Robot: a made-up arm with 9 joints. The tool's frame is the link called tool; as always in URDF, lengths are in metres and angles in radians. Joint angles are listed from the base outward.
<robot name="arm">
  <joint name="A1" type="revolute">
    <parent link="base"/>
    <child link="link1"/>
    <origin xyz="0 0 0.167"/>
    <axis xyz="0 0 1"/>
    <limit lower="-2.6" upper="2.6"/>
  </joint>
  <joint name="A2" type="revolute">
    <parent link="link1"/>
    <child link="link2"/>
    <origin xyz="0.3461 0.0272 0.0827"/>
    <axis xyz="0 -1 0"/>
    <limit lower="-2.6" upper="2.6"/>
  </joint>
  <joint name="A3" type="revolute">
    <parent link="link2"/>
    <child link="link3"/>
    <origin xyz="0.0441 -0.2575 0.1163"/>
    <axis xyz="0 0 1"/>
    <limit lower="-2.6" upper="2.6"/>
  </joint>
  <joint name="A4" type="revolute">
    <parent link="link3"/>
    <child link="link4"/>
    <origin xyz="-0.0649 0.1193 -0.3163"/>
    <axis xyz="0 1 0"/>
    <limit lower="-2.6" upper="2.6"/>
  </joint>
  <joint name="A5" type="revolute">
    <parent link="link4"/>
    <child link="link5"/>
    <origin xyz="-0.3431 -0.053 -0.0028"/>
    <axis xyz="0 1 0"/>
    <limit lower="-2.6" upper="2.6"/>
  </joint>
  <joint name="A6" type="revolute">
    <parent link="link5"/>
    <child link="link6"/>
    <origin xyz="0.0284 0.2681 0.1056"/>
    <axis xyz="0 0 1"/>
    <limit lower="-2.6" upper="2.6"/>
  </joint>
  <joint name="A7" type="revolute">
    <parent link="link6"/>
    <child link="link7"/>
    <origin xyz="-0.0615 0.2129 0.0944"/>
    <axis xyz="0 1 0"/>
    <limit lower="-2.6" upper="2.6"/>
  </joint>
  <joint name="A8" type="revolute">
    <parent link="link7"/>
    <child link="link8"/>
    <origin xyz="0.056 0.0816 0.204"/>
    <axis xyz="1 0 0"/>
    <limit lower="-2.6" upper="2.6"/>
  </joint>
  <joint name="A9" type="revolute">
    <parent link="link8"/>
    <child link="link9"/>
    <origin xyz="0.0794 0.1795 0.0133"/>
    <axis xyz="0 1 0"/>
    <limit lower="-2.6" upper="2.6"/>
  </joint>
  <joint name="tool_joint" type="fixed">
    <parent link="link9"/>
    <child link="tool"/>
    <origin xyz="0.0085 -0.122 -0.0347"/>
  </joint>
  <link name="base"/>
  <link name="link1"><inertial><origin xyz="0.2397 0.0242 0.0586"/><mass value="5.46"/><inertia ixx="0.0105" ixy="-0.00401" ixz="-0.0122" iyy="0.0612" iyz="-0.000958" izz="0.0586"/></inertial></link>
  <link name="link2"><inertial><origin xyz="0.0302 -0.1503 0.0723"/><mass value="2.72"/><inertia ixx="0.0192" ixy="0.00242" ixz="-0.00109" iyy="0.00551" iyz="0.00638" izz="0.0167"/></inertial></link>
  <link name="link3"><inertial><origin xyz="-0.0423 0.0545 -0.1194"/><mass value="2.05"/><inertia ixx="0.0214" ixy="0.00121" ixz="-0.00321" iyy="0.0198" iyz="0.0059" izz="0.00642"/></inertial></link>
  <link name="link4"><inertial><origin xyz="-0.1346 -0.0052 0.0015"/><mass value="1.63"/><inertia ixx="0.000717" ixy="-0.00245" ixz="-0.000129" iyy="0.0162" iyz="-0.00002" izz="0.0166"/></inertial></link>
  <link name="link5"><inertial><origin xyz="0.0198 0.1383 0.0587"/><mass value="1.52"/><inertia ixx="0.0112" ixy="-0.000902" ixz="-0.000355" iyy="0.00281" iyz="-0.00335" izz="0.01"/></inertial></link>
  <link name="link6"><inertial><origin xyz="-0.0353 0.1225 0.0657"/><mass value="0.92"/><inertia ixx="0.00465" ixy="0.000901" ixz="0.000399" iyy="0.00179" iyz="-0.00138" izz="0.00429"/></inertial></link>
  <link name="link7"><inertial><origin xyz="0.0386 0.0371 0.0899"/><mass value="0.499"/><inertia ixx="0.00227" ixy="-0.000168" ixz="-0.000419" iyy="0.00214" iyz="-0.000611" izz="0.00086"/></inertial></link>
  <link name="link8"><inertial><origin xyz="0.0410 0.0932 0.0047"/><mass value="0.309"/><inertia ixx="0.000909" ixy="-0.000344" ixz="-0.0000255" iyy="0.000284" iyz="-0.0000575" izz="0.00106"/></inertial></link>
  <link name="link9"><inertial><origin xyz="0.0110 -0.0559 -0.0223"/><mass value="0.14"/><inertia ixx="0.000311" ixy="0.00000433" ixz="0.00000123" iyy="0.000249" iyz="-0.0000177" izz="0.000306"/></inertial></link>
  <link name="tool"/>
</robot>
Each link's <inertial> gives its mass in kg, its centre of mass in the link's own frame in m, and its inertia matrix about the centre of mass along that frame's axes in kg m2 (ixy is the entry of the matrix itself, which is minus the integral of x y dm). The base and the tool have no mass. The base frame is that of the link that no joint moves.
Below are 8 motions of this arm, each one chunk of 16 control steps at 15 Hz.
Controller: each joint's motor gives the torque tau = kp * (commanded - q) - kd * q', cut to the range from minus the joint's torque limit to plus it. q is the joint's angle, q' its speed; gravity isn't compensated. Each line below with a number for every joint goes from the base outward.
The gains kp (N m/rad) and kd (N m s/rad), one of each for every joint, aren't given. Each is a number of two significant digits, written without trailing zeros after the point. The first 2 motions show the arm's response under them.
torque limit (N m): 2.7 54 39 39 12 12 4 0.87 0.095
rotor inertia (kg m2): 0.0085 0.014 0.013 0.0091 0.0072 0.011 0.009 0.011 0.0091
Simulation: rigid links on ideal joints. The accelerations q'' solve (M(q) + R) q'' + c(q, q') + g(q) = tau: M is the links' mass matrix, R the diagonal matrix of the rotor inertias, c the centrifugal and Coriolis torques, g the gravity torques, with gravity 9.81 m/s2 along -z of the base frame. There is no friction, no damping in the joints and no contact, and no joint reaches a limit. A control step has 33 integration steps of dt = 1/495 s. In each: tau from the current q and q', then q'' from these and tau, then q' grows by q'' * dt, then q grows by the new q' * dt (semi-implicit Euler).
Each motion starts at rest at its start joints. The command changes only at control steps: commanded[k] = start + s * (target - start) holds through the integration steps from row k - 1 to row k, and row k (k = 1, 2, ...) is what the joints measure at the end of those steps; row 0 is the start. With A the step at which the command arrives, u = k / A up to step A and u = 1 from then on. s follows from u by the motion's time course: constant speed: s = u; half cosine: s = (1 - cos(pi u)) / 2; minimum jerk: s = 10 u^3 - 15 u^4 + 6 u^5; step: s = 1 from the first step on.
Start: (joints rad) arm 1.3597 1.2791 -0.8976 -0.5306 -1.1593 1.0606 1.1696 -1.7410 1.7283
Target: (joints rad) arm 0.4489 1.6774 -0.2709 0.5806 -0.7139 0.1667 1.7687 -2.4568 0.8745
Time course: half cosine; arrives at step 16
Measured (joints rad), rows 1 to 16:
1: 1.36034 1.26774 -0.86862 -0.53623 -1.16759 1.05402 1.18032 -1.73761 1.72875
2: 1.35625 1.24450 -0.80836 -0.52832 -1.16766 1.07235 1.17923 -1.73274 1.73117
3: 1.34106 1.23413 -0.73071 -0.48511 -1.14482 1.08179 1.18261 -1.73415 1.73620
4: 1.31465 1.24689 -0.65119 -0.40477 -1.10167 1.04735 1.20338 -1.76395 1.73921
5: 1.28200 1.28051 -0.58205 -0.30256 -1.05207 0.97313 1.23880 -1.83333 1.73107
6: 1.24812 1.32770 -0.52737 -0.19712 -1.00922 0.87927 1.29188 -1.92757 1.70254
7: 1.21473 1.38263 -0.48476 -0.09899 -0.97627 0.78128 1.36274 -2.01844 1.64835
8: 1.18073 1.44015 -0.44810 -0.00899 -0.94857 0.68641 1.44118 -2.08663 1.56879
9: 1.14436 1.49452 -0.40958 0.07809 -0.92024 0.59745 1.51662 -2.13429 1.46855
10: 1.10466 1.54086 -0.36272 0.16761 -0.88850 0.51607 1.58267 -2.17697 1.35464
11: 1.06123 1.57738 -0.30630 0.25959 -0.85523 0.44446 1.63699 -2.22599 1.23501
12: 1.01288 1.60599 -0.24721 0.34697 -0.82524 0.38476 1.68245 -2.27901 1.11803
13: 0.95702 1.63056 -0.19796 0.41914 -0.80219 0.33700 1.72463 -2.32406 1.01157
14: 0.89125 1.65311 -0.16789 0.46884 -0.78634 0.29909 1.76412 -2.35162 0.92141
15: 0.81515 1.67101 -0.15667 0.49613 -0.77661 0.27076 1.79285 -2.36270 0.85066
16: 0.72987 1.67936 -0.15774 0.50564 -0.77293 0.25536 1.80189 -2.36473 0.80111
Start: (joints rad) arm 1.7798 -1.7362 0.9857 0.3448 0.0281 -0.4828 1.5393 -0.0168 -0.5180
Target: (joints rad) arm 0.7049 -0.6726 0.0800 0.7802 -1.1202 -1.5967 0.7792 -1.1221 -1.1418
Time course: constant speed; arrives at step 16
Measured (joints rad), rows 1 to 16:
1: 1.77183 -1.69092 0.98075 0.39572 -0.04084 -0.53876 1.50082 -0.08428 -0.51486
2: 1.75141 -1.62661 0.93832 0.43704 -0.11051 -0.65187 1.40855 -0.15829 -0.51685
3: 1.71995 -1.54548 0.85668 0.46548 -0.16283 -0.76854 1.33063 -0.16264 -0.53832
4: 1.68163 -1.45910 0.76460 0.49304 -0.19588 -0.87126 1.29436 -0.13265 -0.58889
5: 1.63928 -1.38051 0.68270 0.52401 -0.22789 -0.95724 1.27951 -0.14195 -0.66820
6: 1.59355 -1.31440 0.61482 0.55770 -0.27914 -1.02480 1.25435 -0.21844 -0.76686
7: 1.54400 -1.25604 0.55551 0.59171 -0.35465 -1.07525 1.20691 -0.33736 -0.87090
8: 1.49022 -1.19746 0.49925 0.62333 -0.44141 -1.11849 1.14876 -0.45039 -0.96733
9: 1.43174 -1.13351 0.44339 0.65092 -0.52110 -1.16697 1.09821 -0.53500 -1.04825
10: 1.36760 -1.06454 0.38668 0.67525 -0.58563 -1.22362 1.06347 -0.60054 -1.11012
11: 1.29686 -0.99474 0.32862 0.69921 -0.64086 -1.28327 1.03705 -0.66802 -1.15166
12: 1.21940 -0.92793 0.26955 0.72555 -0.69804 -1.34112 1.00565 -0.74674 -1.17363
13: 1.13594 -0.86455 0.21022 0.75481 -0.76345 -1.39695 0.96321 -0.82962 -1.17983
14: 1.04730 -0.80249 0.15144 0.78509 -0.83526 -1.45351 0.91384 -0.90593 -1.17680
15: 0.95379 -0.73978 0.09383 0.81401 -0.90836 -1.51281 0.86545 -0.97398 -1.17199
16: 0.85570 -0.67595 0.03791 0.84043 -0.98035 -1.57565 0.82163 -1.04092 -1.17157
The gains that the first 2 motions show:
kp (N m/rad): 46 200 150 110 50 34 15 3.8 0.31
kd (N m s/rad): 4.7 5.8 8.6 5.6 1.8 1.4 0.33 0.17 0.024
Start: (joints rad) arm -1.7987 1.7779 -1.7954 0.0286 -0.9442 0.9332 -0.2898 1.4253 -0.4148
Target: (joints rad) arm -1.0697 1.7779 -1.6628 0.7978 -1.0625 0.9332 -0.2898 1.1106 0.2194
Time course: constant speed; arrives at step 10
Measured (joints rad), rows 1 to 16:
1: -1.80743 1.75809 -1.76934 0.07638 -0.96870 0.93486 -0.27337 1.40602 -0.41053
2: -1.82536 1.74981 -1.71110 0.14452 -0.98105 0.96460 -0.28342 1.36747 -0.39430
3: -1.84232 1.76115 -1.64523 0.22559 -0.99351 1.00834 -0.36403 1.33900 -0.36008
4: -1.85174 1.78132 -1.58477 0.31420 -1.00366 1.05803 -0.46088 1.32975 -0.30301
5: -1.85155 1.79932 -1.53541 0.40296 -1.00770 1.10082 -0.51089 1.33771 -0.22276
6: -1.84115 1.81318 -1.50386 0.48751 -1.00908 1.12171 -0.51011 1.34540 -0.12398
7: -1.81938 1.82390 -1.49533 0.56804 -1.01506 1.11594 -0.48513 1.33015 -0.01415
8: -1.78531 1.83015 -1.50642 0.64565 -1.02747 1.09037 -0.45120 1.28387 0.09872
9: -1.73893 1.83105 -1.52609 0.72161 -1.04191 1.05689 -0.41113 1.21851 0.20664
10: -1.68066 1.82919 -1.54338 0.79774 -1.05390 1.02677 -0.37207 1.15485 0.30223
11: -1.61095 1.83906 -1.56393 0.84179 -1.02674 1.01014 -0.34747 1.12937 0.37646
12: -1.52710 1.84729 -1.57870 0.86906 -1.00161 1.00365 -0.33975 1.16780 0.41976
13: -1.42843 1.85026 -1.58533 0.88218 -0.98991 1.00774 -0.34801 1.22433 0.43086
14: -1.31612 1.84843 -1.58399 0.88092 -0.99249 1.01805 -0.36425 1.25517 0.41495
15: -1.19528 1.84268 -1.57553 0.86687 -1.00529 1.02778 -0.37901 1.25005 0.38057
16: -1.07988 1.83549 -1.56265 0.84509 -1.02351 1.03359 -0.38383 1.22563 0.33633

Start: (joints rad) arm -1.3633 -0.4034 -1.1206 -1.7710 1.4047 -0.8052 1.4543 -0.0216 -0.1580
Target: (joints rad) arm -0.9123 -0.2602 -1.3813 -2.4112 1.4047 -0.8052 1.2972 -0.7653 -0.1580
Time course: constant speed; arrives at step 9
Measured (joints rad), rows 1 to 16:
1: -1.35163 -0.42257 -1.14423 -1.80617 1.42498 -0.77597 1.48005 -0.06378 -0.16020
2: -1.33152 -0.44188 -1.17665 -1.85411 1.46610 -0.75266 1.53880 -0.18321 -0.16874
3: -1.31072 -0.44380 -1.20812 -1.90357 1.49326 -0.74206 1.57033 -0.32955 -0.18533
4: -1.29100 -0.42849 -1.23712 -1.96537 1.48914 -0.73608 1.54015 -0.44752 -0.20650
5: -1.27127 -0.39948 -1.26489 -2.04113 1.46285 -0.73663 1.47600 -0.52104 -0.22650
6: -1.24879 -0.36504 -1.29318 -2.12353 1.43743 -0.74256 1.41599 -0.56753 -0.24043
7: -1.22164 -0.33638 -1.32239 -2.20341 1.42390 -0.75006 1.37819 -0.61666 -0.24556
8: -1.19007 -0.32032 -1.35161 -2.27484 1.41859 -0.75387 1.36082 -0.68877 -0.24147
9: -1.15576 -0.31538 -1.37955 -2.33777 1.41314 -0.74834 1.35378 -0.78726 -0.22901
10: -1.12483 -0.31139 -1.38902 -2.35884 1.40945 -0.74427 1.34492 -0.85463 -0.20964
11: -1.09302 -0.31578 -1.38737 -2.35518 1.40430 -0.74155 1.35399 -0.86208 -0.18627
12: -1.05699 -0.32782 -1.38520 -2.34640 1.40063 -0.73198 1.36612 -0.84668 -0.16262
13: -1.01743 -0.33875 -1.38359 -2.33868 1.39774 -0.71966 1.37639 -0.84406 -0.14222
14: -0.97665 -0.34221 -1.38085 -2.33437 1.39474 -0.70976 1.38179 -0.85850 -0.12712
15: -0.93691 -0.33812 -1.37713 -2.33465 1.39100 -0.70466 1.37861 -0.87320 -0.11782
16: -0.89916 -0.33070 -1.37389 -2.33834 1.38742 -0.70569 1.36863 -0.87359 -0.11399

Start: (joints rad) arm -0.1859 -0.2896 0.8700 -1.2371 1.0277 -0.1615 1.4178 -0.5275 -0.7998
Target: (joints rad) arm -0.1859 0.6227 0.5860 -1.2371 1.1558 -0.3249 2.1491 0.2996 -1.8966
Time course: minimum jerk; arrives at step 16
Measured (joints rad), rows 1 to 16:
1: -0.19024 -0.26494 0.87135 -1.24671 1.02838 -0.15199 1.44671 -0.52747 -0.80053
2: -0.19745 -0.21094 0.87148 -1.26168 1.03962 -0.13922 1.50578 -0.53702 -0.80308
3: -0.20126 -0.15347 0.86446 -1.27255 1.05455 -0.13755 1.56541 -0.54471 -0.80913
4: -0.19983 -0.10341 0.84948 -1.27486 1.06586 -0.14778 1.60632 -0.51965 -0.82321
5: -0.19557 -0.05499 0.82911 -1.26910 1.07109 -0.16286 1.64112 -0.44669 -0.85261
6: -0.19231 0.00604 0.80633 -1.25905 1.07371 -0.17432 1.69551 -0.34200 -0.90481
7: -0.19220 0.09027 0.78292 -1.24975 1.07960 -0.17895 1.78199 -0.23670 -0.98425
8: -0.19441 0.19638 0.75874 -1.24460 1.09307 -0.18035 1.89461 -0.14657 -1.09105
9: -0.19623 0.31197 0.73291 -1.24353 1.11343 -0.18558 2.01136 -0.06126 -1.22126
10: -0.19560 0.42037 0.70493 -1.24449 1.13529 -0.20038 2.10417 0.03703 -1.36810
11: -0.19243 0.50819 0.67483 -1.24540 1.15352 -0.22623 2.15943 0.14881 -1.52371
12: -0.18763 0.57038 0.64465 -1.24493 1.16630 -0.25862 2.18374 0.25363 -1.67969
13: -0.18187 0.60963 0.61926 -1.24295 1.17334 -0.28742 2.19240 0.32807 -1.82631
14: -0.17565 0.63090 0.60342 -1.24016 1.17528 -0.30276 2.19951 0.36293 -1.95246
15: -0.16955 0.63730 0.59838 -1.23672 1.17345 -0.30151 2.21155 0.36351 -2.04678
16: -0.16417 0.63174 0.60189 -1.23159 1.16829 -0.28756 2.22724 0.34155 -2.10004

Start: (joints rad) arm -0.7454 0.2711 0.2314 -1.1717 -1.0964 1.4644 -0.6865 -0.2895 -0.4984
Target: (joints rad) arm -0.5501 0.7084 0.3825 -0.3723 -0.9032 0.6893 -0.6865 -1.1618 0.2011
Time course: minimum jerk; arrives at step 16
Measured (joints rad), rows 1 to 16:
1: -0.74418 0.27406 0.24349 -1.17588 -1.09534 1.45051 -0.67534 -0.25067 -0.50441
2: -0.74415 0.28423 0.25034 -1.17219 -1.09555 1.43338 -0.66671 -0.20245 -0.52136
3: -0.74361 0.30287 0.25381 -1.15668 -1.09450 1.41207 -0.67592 -0.20192 -0.54364
4: -0.74064 0.33229 0.26075 -1.12602 -1.09168 1.37945 -0.68715 -0.24952 -0.56320
5: -0.73459 0.37162 0.27180 -1.07950 -1.08575 1.32821 -0.69265 -0.32342 -0.57134
6: -0.72465 0.41811 0.28557 -1.01799 -1.07632 1.25781 -0.69337 -0.40762 -0.56074
7: -0.70981 0.46857 0.30104 -0.94357 -1.06304 1.17434 -0.69296 -0.49721 -0.52666
8: -0.68962 0.51977 0.31782 -0.85958 -1.04576 1.08575 -0.69395 -0.59119 -0.46777
9: -0.66471 0.56857 0.33564 -0.77063 -1.02523 0.99842 -0.69618 -0.68724 -0.38524
10: -0.63691 0.61223 0.35379 -0.68228 -1.00307 0.91700 -0.69831 -0.78183 -0.28298
11: -0.60880 0.64880 0.37105 -0.60050 -0.98143 0.84549 -0.69952 -0.87141 -0.16718
12: -0.58309 0.67728 0.38598 -0.53097 -0.96271 0.78740 -0.69994 -0.95199 -0.04554
13: -0.56201 0.69762 0.39734 -0.47831 -0.94915 0.74519 -0.70011 -1.01809 0.07321
14: -0.54694 0.71061 0.40438 -0.44508 -0.94229 0.71955 -0.70083 -1.06341 0.17997
15: -0.53821 0.71804 0.40716 -0.43071 -0.94247 0.70889 -0.70292 -1.08360 0.26637
16: -0.53515 0.72302 0.40666 -0.43073 -0.94850 0.70867 -0.70693 -1.08015 0.32627

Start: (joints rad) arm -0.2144 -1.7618 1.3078 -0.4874 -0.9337 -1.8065 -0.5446 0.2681 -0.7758
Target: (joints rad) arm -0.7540 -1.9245 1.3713 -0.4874 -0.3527 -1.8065 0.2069 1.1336 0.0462
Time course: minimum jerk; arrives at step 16
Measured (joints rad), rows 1 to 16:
1: -0.21072 -1.74492 1.32963 -0.48315 -0.90928 -1.82459 -0.53710 0.27475 -0.77724
2: -0.20564 -1.72604 1.37634 -0.47427 -0.87532 -1.86731 -0.49714 0.25796 -0.77630
3: -0.20516 -1.72996 1.42539 -0.46248 -0.85967 -1.91494 -0.41581 0.23128 -0.76741
4: -0.21137 -1.74940 1.46243 -0.45058 -0.84860 -1.95398 -0.32093 0.24710 -0.74859
5: -0.22471 -1.76792 1.48208 -0.44434 -0.81797 -1.97136 -0.24406 0.32077 -0.71911
6: -0.24622 -1.78222 1.48486 -0.44423 -0.76291 -1.96035 -0.19103 0.42753 -0.67736
7: -0.27624 -1.79861 1.47462 -0.44607 -0.69297 -1.93044 -0.14751 0.54122 -0.62059
8: -0.31303 -1.82009 1.45801 -0.44682 -0.61702 -1.89869 -0.09477 0.65105 -0.54608
9: -0.35315 -1.84386 1.44373 -0.44566 -0.54077 -1.87839 -0.02298 0.75295 -0.45298
10: -0.39327 -1.86595 1.43886 -0.44252 -0.47004 -1.87437 0.06502 0.84214 -0.34392
11: -0.43188 -1.88406 1.44475 -0.43819 -0.41139 -1.88316 0.15667 0.91525 -0.22589
12: -0.46972 -1.89724 1.45674 -0.43459 -0.36940 -1.89606 0.23364 0.97386 -0.10956
13: -0.50891 -1.90534 1.46811 -0.43332 -0.34429 -1.90442 0.27972 1.02197 -0.00647
14: -0.55146 -1.90922 1.47443 -0.43418 -0.33267 -1.90423 0.29101 1.06007 0.07431
15: -0.59828 -1.91037 1.47518 -0.43580 -0.33008 -1.89715 0.27854 1.08464 0.12807
16: -0.64885 -1.91022 1.47268 -0.43760 -0.33209 -1.88812 0.26017 1.09464 0.15415

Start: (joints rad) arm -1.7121 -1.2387 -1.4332 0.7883 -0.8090 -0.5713 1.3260 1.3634 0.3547
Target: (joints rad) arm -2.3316 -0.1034 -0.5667 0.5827 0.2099 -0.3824 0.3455 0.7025 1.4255
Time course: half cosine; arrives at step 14
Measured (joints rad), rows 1 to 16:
1: -1.70871 -1.25064 -1.46133 0.77939 -0.79883 -0.53434 1.31923 1.34775 0.35604
2: -1.70619 -1.25455 -1.47756 0.76806 -0.73349 -0.48885 1.29623 1.26237 0.36418
3: -1.71581 -1.20815 -1.45037 0.75578 -0.63665 -0.47710 1.30903 1.13634 0.37857
4: -1.73858 -1.11113 -1.38516 0.74916 -0.53157 -0.48262 1.29899 1.05574 0.39579
5: -1.77156 -0.98767 -1.30039 0.74357 -0.43406 -0.48070 1.19855 1.02334 0.42045
6: -1.81274 -0.85536 -1.20873 0.72856 -0.34316 -0.47062 1.02436 0.98666 0.46544
7: -1.86086 -0.71891 -1.11240 0.70418 -0.24954 -0.45770 0.84747 0.92886 0.54246
8: -1.91489 -0.58299 -1.00977 0.67524 -0.14829 -0.44390 0.71903 0.86740 0.65681
9: -1.97394 -0.45699 -0.90320 0.64279 -0.03968 -0.43470 0.63450 0.81401 0.80451
10: -2.03701 -0.34728 -0.80034 0.60785 0.07047 -0.43176 0.57027 0.76582 0.97277
11: -2.10290 -0.25536 -0.70963 0.57496 0.17031 -0.43187 0.51773 0.71662 1.14531
12: -2.17057 -0.18391 -0.63753 0.54852 0.24803 -0.43192 0.47610 0.66812 1.30581
13: -2.23720 -0.13726 -0.58857 0.53102 0.29685 -0.43289 0.44620 0.63132 1.44029
14: -2.29782 -0.11937 -0.56564 0.52321 0.31500 -0.43644 0.43347 0.61940 1.53844
15: -2.34831 -0.11912 -0.56470 0.52612 0.31837 -0.44416 0.43476 0.63383 1.59489
16: -2.38967 -0.12179 -0.57545 0.53557 0.32450 -0.45567 0.44018 0.65789 1.61003

